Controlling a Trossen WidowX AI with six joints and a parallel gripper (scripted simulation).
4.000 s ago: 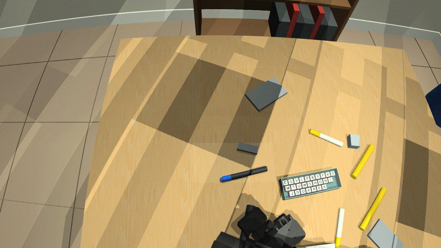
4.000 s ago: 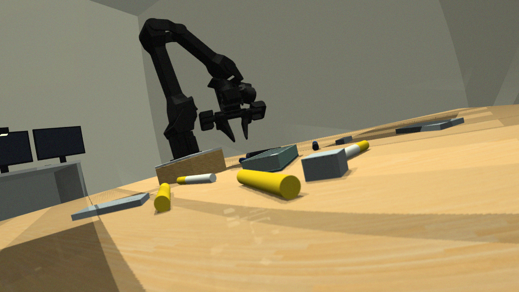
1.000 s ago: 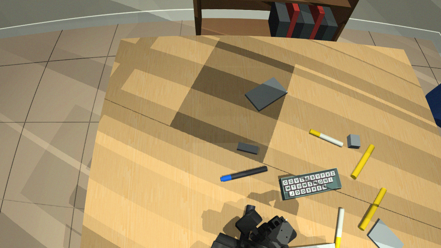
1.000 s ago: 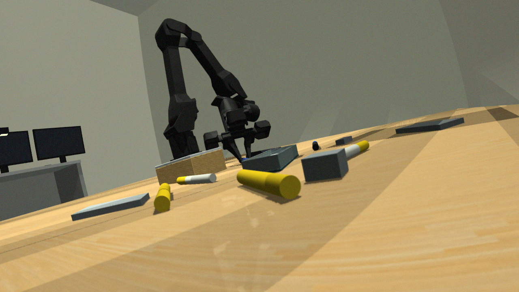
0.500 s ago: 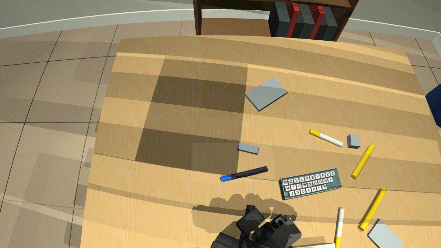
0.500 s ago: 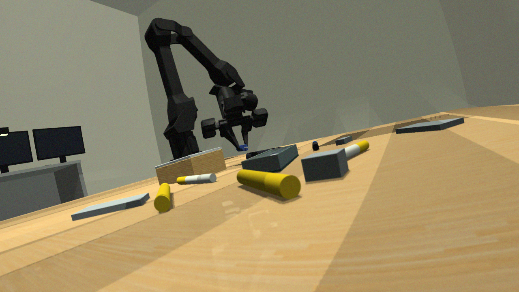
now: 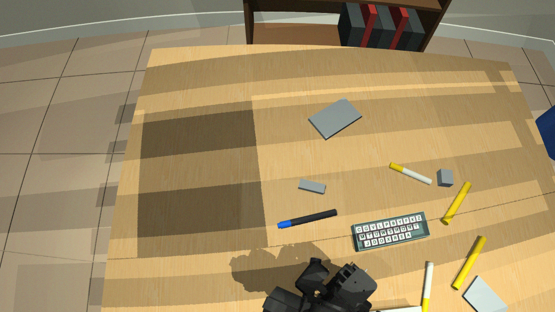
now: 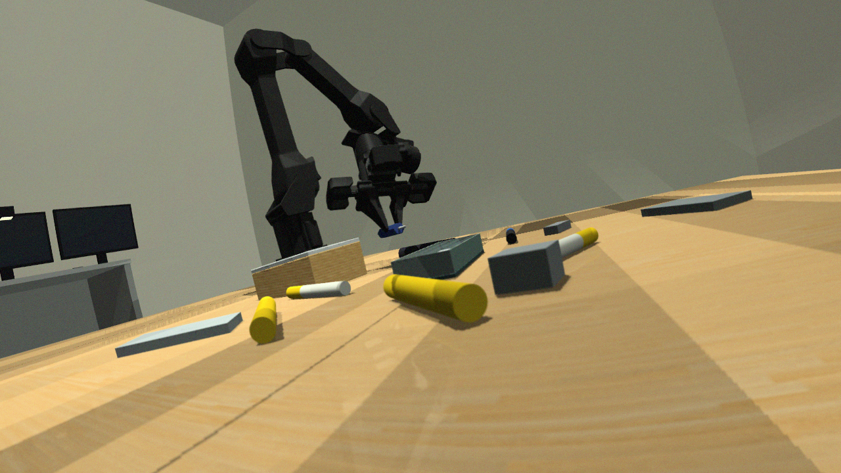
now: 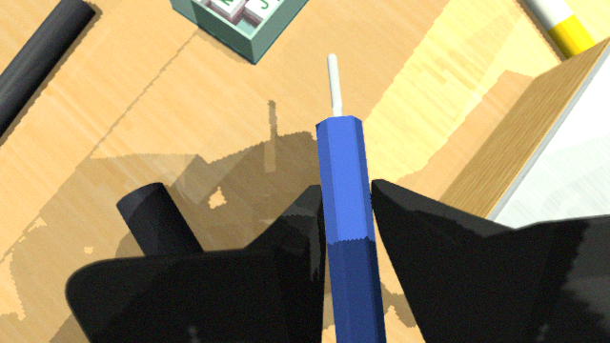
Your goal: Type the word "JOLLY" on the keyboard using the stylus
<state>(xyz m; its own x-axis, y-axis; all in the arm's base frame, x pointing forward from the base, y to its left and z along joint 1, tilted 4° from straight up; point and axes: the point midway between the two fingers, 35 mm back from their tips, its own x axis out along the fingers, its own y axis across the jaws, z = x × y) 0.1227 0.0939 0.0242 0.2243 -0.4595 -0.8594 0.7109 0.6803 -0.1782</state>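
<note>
My gripper tip is 30 mm short of the stylus tip and 30 mm to the left of it. Also, from my gripper tip: stylus 10 mm ahead, 10 mm to the right; then blue-capped pen 170 mm ahead, 90 mm to the left, 50 mm below; then dark cylinder 20 mm ahead, 80 mm to the left, 50 mm below.
</note>
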